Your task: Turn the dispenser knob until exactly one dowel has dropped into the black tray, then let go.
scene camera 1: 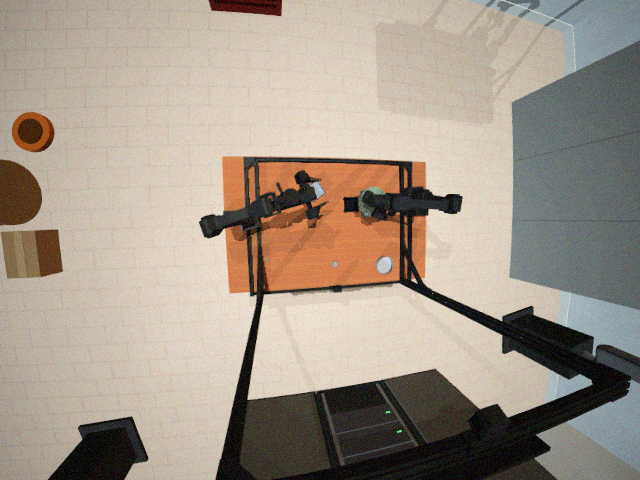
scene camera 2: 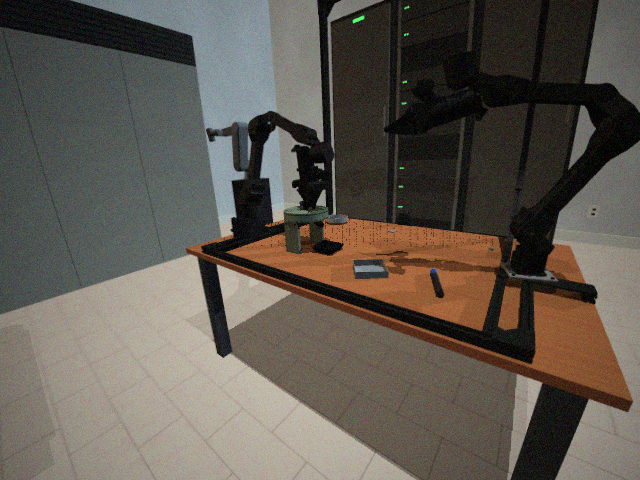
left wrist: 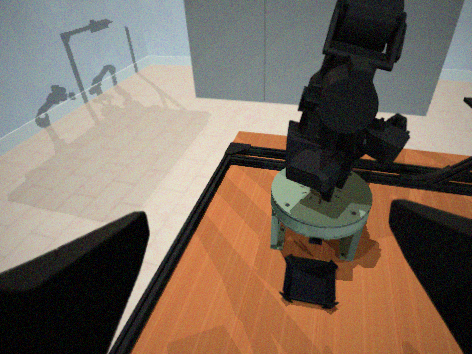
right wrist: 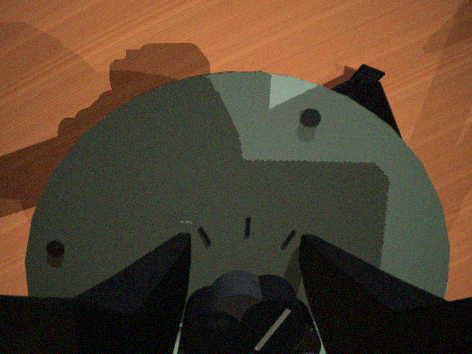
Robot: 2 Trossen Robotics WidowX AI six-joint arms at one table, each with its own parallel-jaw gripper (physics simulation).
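Places are measured from the left arm's base along level axes (x right, y ahead, z up), in metres.
Pixels of known places: left gripper, between the fingertips: (scene camera 1: 325, 190) (scene camera 2: 386, 131) (left wrist: 267, 217); right gripper, between the fingertips: (scene camera 2: 311, 208) (left wrist: 333, 194) (right wrist: 245, 246); left arm's base, origin of its link: (scene camera 1: 248, 220) (scene camera 2: 527, 269); right arm's base, origin of its link: (scene camera 1: 415, 195) (scene camera 2: 248, 218) (left wrist: 307, 133).
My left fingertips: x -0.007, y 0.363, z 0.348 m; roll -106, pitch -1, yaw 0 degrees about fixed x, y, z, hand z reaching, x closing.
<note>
For each thing: its middle in the pictures, then the offset to it from my left fingertips. Level surfaces: height alone.
- green round dispenser, middle of its body: (right wrist: 240, 280) (left wrist: 319, 195) (scene camera 2: 306, 213) (scene camera 1: 373, 202) dx +0.115, dy +0.298, dz -0.250 m
- black tray, middle of its body: (left wrist: 309, 282) (scene camera 2: 327, 247) (scene camera 1: 350, 204) dx +0.094, dy +0.211, dz -0.368 m
- shallow grey box, middle of its body: (scene camera 2: 369, 268) (scene camera 1: 314, 190) dx -0.040, dy +0.033, dz -0.370 m
- dark stick with a blue end, middle of its body: (scene camera 2: 436, 281) dx -0.072, dy -0.146, dz -0.372 m
- table, height of its surface: dz -0.380 m
- round pale dish, middle of its body: (scene camera 2: 337, 219) (scene camera 1: 384, 264) dx +0.507, dy +0.311, dz -0.364 m
- small pale piece, middle of its body: (scene camera 1: 335, 264) dx +0.402, dy +0.022, dz -0.379 m
The green round dispenser (scene camera 1: 363, 200) (scene camera 2: 292, 212) (left wrist: 295, 216) (right wrist: 150, 200) stands on legs. Its dark lobed knob (right wrist: 240, 305) has a pale line slanting up to the right in the right wrist view. My right gripper (scene camera 2: 309, 205) (left wrist: 333, 194) (right wrist: 245, 246) points down and is shut on the knob, one finger on each side. The black tray (scene camera 1: 350, 204) (scene camera 2: 328, 247) (left wrist: 310, 281) lies on the table beside the dispenser, and a corner shows in the right wrist view. I can make out no dowel in its dark inside. My left gripper (scene camera 1: 323, 191) (left wrist: 267, 217) is open and empty, high above the table.
A shallow grey box (scene camera 2: 370, 269) and a dark stick with a blue end (scene camera 2: 437, 284) lie on the table (scene camera 2: 568, 330). A round pale dish (scene camera 1: 384, 265) and a small pale piece (scene camera 1: 334, 264) lie near one long edge. Black frame bars (scene camera 2: 356, 298) run along the table.
</note>
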